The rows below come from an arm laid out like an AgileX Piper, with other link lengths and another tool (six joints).
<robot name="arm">
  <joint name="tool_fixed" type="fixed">
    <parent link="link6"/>
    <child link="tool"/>
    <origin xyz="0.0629 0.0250 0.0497" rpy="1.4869 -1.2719 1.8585"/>
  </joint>
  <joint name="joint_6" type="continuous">
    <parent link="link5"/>
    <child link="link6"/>
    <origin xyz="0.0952 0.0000 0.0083"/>
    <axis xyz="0.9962 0 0.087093"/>
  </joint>
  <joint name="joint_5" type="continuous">
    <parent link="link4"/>
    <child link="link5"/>
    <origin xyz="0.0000 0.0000 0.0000"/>
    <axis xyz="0 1 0"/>
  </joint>
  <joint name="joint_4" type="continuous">
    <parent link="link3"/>
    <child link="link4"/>
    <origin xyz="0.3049 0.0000 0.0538"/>
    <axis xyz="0.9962 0 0.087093"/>
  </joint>
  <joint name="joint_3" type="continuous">
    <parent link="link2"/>
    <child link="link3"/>
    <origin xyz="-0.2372 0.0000 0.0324"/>
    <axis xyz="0 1 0"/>
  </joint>
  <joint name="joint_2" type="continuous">
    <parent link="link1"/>
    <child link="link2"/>
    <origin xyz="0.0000 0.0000 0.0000"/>
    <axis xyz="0 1 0"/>
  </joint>
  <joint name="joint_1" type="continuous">
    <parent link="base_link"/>
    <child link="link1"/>
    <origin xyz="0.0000 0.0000 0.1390"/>
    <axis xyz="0 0 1"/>
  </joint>
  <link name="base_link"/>
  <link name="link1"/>
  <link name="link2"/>
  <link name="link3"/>
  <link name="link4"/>
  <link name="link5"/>
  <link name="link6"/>
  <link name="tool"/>
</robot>
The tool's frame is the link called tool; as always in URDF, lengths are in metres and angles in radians. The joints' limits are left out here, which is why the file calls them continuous.
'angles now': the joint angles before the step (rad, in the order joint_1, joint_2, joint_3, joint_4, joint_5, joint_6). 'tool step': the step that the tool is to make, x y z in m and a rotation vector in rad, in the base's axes. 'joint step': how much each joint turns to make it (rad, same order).
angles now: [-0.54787 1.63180 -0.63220 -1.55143 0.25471 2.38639]
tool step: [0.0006 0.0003 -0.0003 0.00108 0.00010 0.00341]
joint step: [0.00016 0.00142 -0.00094 -0.00118 -0.00268 -0.00089]
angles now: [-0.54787 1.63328 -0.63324 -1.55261 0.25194 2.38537]
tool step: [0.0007 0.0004 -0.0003 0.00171 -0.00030 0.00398]
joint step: [0.00013 0.00128 -0.00096 -0.00056 -0.00363 -0.00155]
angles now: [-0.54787 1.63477 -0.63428 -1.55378 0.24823 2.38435]
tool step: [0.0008 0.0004 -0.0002 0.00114 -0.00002 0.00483]
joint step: [0.00012 0.00119 -0.00112 -0.00085 -0.00365 -0.00235]
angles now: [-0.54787 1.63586 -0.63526 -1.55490 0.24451 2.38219]
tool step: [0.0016 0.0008 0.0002 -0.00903 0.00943 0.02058]
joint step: [-0.00013 0.00067 -0.00066 -0.01055 -0.00263 -0.01397]
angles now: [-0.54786 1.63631 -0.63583 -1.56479 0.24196 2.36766]
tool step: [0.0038 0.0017 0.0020 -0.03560 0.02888 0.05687]
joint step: [-0.00002 -0.00183 -0.00011 -0.04022 0.00101 -0.03356]
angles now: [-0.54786 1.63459 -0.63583 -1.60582 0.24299 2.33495]
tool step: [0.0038 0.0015 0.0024 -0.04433 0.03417 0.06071]
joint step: [0.00005 -0.00176 -0.00054 -0.04718 0.00623 -0.03594]
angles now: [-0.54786 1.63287 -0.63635 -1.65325 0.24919 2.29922]
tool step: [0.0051 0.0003 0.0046 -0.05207 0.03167 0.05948]
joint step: [0.00009 -0.00160 -0.00682 -0.04786 0.01031 -0.03770]
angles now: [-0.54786 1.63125 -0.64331 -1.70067 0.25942 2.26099]
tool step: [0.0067 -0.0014 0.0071 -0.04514 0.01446 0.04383]
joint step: [0.00002 -0.00024 -0.01638 -0.03841 0.00747 -0.02548]
